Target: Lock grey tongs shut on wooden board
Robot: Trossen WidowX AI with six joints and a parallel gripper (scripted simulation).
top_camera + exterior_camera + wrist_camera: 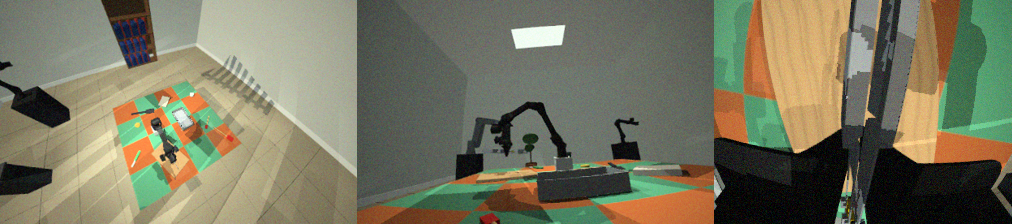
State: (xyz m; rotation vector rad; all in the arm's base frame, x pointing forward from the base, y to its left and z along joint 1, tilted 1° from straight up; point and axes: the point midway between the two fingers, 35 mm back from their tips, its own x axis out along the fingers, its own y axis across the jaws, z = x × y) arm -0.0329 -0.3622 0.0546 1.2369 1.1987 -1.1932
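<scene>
The wooden board lies 1 cm to the left of my gripper tip and 12 cm below it. From my gripper tip the other things lie so: grey roasting tin: 40 cm ahead, 32 cm to the left, 10 cm below; brush: 63 cm ahead, 8 cm to the left, 12 cm below; green-handled tool: 33 cm behind, 19 cm to the left, 12 cm below.
</scene>
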